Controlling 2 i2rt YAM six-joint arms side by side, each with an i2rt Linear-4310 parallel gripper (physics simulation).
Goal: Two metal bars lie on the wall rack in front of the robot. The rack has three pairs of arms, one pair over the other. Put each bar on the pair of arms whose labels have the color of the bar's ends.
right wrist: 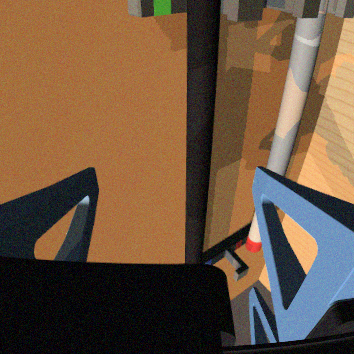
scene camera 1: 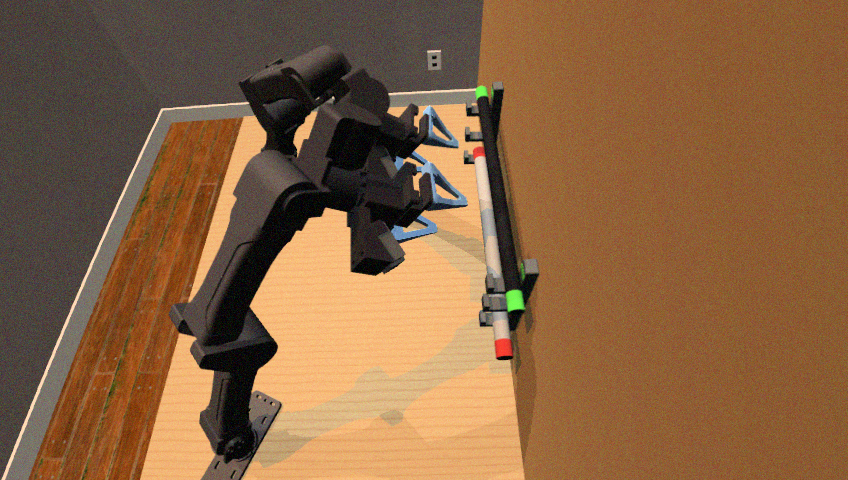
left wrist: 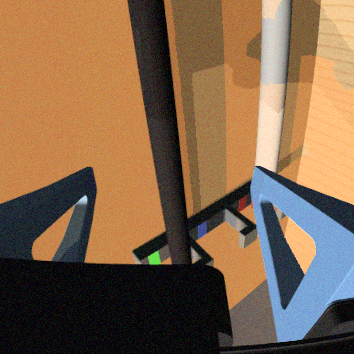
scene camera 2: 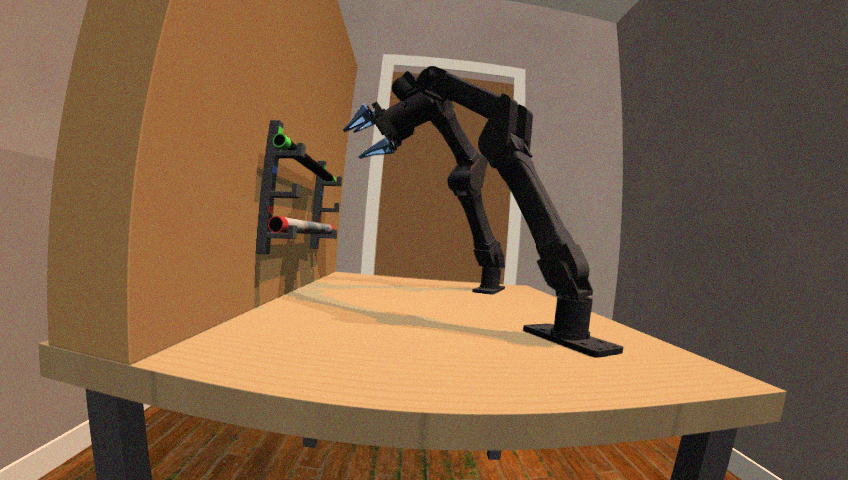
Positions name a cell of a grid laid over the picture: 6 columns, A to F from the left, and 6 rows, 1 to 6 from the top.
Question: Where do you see a brown wall panel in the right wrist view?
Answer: B2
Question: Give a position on a brown wall panel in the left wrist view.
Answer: At B2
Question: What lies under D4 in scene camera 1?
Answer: A red-ended bar.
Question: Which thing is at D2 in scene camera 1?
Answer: The left gripper.
